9 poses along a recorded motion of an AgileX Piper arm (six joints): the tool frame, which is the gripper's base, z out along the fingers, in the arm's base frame.
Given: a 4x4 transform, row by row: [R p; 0 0 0 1], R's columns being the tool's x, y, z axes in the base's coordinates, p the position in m. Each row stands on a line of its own.
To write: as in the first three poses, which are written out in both.
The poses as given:
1:
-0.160 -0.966 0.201 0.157
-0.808 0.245 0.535 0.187
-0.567 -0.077 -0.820 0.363
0 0 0 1
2:
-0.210 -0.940 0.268 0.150
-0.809 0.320 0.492 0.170
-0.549 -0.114 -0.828 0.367
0 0 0 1
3:
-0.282 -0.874 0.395 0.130
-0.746 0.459 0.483 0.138
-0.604 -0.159 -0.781 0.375
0 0 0 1
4:
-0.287 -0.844 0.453 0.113
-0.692 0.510 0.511 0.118
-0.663 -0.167 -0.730 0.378
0 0 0 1
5:
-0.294 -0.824 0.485 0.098
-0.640 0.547 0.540 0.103
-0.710 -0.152 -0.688 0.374
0 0 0 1
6:
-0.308 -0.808 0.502 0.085
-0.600 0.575 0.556 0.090
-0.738 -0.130 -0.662 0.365
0 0 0 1
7:
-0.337 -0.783 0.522 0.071
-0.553 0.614 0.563 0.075
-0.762 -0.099 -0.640 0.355
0 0 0 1
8:
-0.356 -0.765 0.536 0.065
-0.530 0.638 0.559 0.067
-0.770 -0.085 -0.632 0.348
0 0 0 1
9:
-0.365 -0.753 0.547 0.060
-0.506 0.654 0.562 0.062
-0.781 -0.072 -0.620 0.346
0 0 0 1
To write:
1: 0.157 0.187 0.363 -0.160 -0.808 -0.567 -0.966 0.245 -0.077
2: 0.150 0.170 0.367 -0.210 -0.809 -0.549 -0.940 0.320 -0.114
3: 0.130 0.138 0.375 -0.282 -0.746 -0.604 -0.874 0.459 -0.159
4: 0.113 0.118 0.378 -0.287 -0.692 -0.663 -0.844 0.510 -0.167
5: 0.098 0.103 0.374 -0.294 -0.640 -0.710 -0.824 0.547 -0.152
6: 0.085 0.090 0.365 -0.308 -0.600 -0.738 -0.808 0.575 -0.130
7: 0.071 0.075 0.355 -0.337 -0.553 -0.762 -0.783 0.614 -0.099
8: 0.065 0.067 0.348 -0.356 -0.530 -0.770 -0.765 0.638 -0.085
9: 0.060 0.062 0.346 -0.365 -0.506 -0.781 -0.753 0.654 -0.072
